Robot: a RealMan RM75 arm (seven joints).
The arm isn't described. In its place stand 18 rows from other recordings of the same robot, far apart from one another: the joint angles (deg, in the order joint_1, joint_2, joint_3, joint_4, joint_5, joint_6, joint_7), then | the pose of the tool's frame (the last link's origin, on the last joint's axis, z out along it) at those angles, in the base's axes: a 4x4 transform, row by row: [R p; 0 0 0 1], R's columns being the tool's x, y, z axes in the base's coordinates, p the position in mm.
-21.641, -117.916, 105.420, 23.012, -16.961, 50.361, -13.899 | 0.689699 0.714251 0.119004 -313.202; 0.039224 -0.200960 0.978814 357.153; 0.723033 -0.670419 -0.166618 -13.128; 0 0 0 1
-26.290, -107.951, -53.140, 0.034, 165.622, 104.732, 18.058 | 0.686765 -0.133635 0.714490 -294.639; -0.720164 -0.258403 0.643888 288.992; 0.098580 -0.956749 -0.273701 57.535; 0 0 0 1
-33.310, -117.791, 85.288, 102.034, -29.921, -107.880, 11.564 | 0.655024 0.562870 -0.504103 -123.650; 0.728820 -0.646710 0.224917 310.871; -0.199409 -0.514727 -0.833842 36.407; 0 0 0 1
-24.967, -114.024, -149.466, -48.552, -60.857, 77.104, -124.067 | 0.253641 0.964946 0.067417 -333.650; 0.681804 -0.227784 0.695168 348.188; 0.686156 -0.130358 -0.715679 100.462; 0 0 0 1
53.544, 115.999, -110.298, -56.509, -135.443, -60.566, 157.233 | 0.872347 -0.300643 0.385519 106.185; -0.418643 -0.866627 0.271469 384.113; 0.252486 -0.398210 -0.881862 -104.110; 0 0 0 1
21.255, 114.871, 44.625, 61.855, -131.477, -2.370, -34.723 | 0.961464 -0.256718 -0.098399 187.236; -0.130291 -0.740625 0.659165 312.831; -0.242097 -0.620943 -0.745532 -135.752; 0 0 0 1
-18.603, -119.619, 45.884, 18.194, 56.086, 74.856, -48.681 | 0.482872 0.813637 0.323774 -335.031; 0.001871 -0.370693 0.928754 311.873; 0.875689 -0.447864 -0.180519 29.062; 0 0 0 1
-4.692, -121.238, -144.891, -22.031, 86.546, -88.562, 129.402 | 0.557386 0.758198 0.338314 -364.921; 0.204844 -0.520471 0.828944 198.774; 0.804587 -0.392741 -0.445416 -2.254; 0 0 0 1
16.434, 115.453, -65.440, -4.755, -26.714, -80.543, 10.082 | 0.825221 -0.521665 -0.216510 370.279; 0.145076 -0.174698 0.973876 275.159; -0.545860 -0.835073 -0.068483 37.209; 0 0 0 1
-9.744, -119.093, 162.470, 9.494, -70.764, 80.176, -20.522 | 0.532096 0.841454 0.093968 -367.728; 0.035925 -0.133321 0.990422 218.678; 0.845922 -0.523624 -0.101168 -28.115; 0 0 0 1
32.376, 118.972, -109.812, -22.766, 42.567, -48.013, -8.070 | 0.760185 -0.643571 -0.089085 267.187; 0.062300 -0.064279 0.995985 411.486; -0.646713 -0.762683 -0.008770 -2.656; 0 0 0 1
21.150, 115.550, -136.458, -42.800, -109.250, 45.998, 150.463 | 0.793786 -0.606526 -0.045053 261.503; -0.056228 -0.146942 0.987546 351.276; -0.605592 -0.781367 -0.150744 -51.388; 0 0 0 1
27.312, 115.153, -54.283, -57.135, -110.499, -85.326, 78.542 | 0.958618 -0.142314 -0.246573 235.217; -0.040870 -0.925915 0.375515 355.058; -0.281747 -0.349898 -0.893415 47.811; 0 0 0 1
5.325, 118.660, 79.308, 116.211, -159.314, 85.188, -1.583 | 0.605489 -0.655256 0.451689 173.798; -0.787780 -0.412828 0.457138 261.903; -0.113073 -0.632623 -0.766161 21.205; 0 0 0 1
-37.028, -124.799, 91.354, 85.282, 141.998, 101.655, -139.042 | 0.880615 0.269795 -0.389522 -106.987; 0.269900 -0.961280 -0.055632 292.462; -0.389449 -0.056142 -0.919335 -51.902; 0 0 0 1
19.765, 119.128, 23.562, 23.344, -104.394, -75.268, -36.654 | 0.946627 -0.264885 -0.183665 296.317; 0.177529 -0.047141 0.982986 292.876; -0.269037 -0.963127 0.002400 -44.247; 0 0 0 1
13.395, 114.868, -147.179, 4.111, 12.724, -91.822, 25.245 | 0.765793 -0.488853 -0.417832 357.712; -0.139861 -0.760781 0.633760 182.388; -0.627694 -0.426890 -0.650972 -37.501; 0 0 0 1
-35.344, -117.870, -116.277, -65.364, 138.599, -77.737, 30.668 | 0.551323 0.810657 -0.197177 -209.323; 0.808291 -0.460465 0.366930 390.985; 0.206661 -0.361673 -0.909111 23.700; 0 0 0 1
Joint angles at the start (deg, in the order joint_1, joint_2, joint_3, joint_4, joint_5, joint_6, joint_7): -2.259 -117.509 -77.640 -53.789 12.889 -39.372 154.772
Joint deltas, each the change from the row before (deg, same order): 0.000 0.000 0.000 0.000 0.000 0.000 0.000; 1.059 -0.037 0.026 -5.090 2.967 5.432 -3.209; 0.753 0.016 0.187 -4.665 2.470 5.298 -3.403; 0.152 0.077 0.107 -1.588 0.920 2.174 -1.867; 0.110 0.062 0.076 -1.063 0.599 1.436 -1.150; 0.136 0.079 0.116 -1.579 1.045 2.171 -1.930; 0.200 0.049 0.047 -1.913 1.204 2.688 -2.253; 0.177 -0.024 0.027 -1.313 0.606 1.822 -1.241; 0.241 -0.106 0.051 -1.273 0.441 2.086 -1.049; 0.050 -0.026 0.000 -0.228 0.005 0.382 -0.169; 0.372 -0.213 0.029 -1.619 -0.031 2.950 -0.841; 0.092 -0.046 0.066 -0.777 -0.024 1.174 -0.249
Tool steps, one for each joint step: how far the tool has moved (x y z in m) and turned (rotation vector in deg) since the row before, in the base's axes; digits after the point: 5 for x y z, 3 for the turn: 0.00000 0.00000 0.00000 0.000 0.000 0.000; 0.00876 0.00402 0.00281 -0.872 0.169 1.303; 0.00847 0.00420 0.00375 -0.543 -0.218 1.591; 0.00237 0.00179 0.00148 -0.318 -0.454 0.987; 0.00155 0.00111 0.00116 -0.146 -0.221 0.635; 0.00244 0.00165 0.00167 -0.230 -0.396 0.981; 0.00255 0.00193 0.00264 -0.050 -0.487 1.340; 0.00178 0.00114 0.00197 0.131 -0.321 0.930; 0.00092 0.00080 0.00159 0.174 -0.289 1.267; 0.00010 0.00014 0.00036 0.058 -0.108 0.265; 0.00023 0.00077 0.00236 0.432 -0.461 2.021; 0.00113 0.00056 0.00120 0.196 -0.113 0.588
